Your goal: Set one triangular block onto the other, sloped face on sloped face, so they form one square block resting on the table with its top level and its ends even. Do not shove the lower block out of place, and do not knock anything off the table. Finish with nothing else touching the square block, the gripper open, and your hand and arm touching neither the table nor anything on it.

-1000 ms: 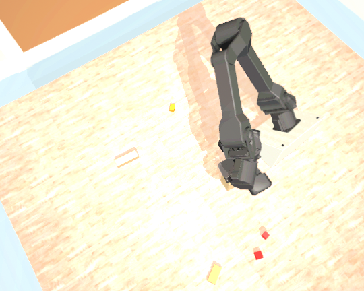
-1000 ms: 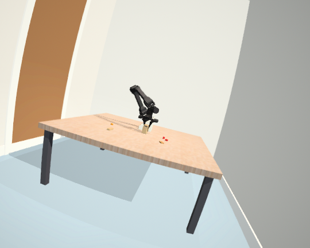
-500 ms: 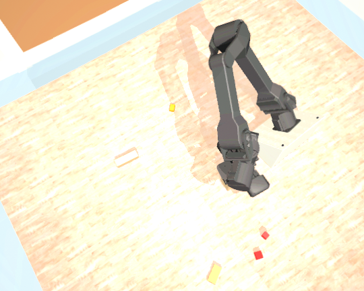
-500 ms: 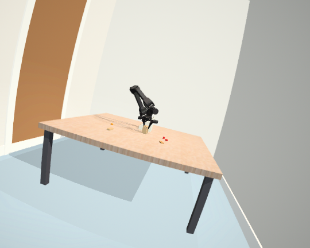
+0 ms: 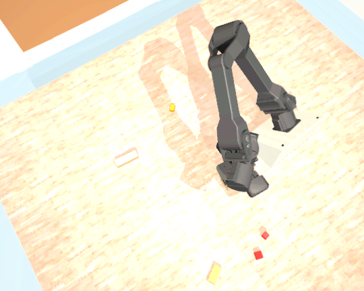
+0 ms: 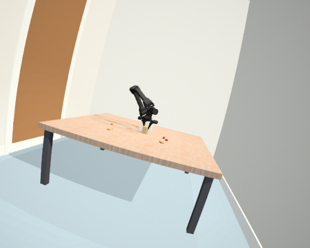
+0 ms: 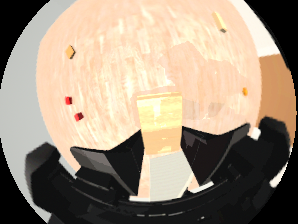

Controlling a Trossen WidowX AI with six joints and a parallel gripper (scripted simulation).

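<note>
Right now the tan triangular block is 10 mm above my gripper tip. Round my gripper tip: orange cube 330 mm to the right, 40 mm below, 30 mm behind; flat wooden block 300 mm to the right, 210 mm ahead, 30 mm below.
</note>
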